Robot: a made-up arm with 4 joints.
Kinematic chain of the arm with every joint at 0, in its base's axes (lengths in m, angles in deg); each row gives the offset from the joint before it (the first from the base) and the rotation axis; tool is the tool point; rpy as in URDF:
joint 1: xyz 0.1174 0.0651 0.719 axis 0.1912 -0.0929 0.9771
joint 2: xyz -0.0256 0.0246 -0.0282 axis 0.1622 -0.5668 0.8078
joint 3: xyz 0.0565 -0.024 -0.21 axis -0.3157 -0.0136 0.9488
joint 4: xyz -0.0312 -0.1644 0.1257 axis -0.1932 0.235 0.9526
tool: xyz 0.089 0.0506 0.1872 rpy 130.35 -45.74 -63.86
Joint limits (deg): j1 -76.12..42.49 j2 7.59..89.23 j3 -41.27..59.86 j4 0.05..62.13
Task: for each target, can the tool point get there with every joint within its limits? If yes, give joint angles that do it. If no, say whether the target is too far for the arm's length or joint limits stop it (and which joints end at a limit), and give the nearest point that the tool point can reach.
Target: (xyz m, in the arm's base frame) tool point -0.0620 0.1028 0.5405
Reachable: no: joint limits stop it (at a limit: joint 2, joint 3, joint 4) | nearest point 0.0376 0.0759 0.7284 | short by 0.214 m
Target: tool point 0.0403 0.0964 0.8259
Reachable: yes | joints 24.04 73.57 43.24 23.55
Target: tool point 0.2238 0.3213 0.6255
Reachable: no: joint limits stop it (at a limit: joint 1, joint 2, joint 3) | nearest point 0.1478 0.1909 0.7583 | short by 0.201 m
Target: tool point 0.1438 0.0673 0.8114
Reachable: yes | joints 10.79 80.54 -11.94 40.80
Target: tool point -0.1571 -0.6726 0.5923
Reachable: no: too far | nearest point 0.0688 -0.1125 0.7653 | short by 0.628 m
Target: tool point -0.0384 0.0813 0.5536
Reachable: no: joint limits stop it (at a limit: joint 2, joint 3, joint 4) | nearest point 0.0367 0.0646 0.7275 | short by 0.190 m
